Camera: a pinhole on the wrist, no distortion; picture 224 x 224 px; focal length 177.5 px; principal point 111.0 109.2 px. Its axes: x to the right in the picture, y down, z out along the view. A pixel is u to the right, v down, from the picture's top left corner.
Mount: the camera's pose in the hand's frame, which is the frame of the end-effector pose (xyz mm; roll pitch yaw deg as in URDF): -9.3 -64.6 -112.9 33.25 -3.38 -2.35
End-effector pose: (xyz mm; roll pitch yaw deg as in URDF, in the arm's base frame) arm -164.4 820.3 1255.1 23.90 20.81 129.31
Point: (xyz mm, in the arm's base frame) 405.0 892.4 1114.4
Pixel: outside the picture
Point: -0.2 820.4 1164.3
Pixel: 28 14
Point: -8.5 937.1 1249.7
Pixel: 127 112
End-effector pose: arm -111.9 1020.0 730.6 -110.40 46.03 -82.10
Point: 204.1 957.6 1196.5
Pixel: 26 30
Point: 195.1 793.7 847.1
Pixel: 176 67
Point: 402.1 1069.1 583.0
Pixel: 167 214
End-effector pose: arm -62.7 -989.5 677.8 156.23 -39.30 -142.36
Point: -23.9 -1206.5 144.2
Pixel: 47 109
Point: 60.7 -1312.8 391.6
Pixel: 82 36
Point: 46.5 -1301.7 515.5
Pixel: 116 13
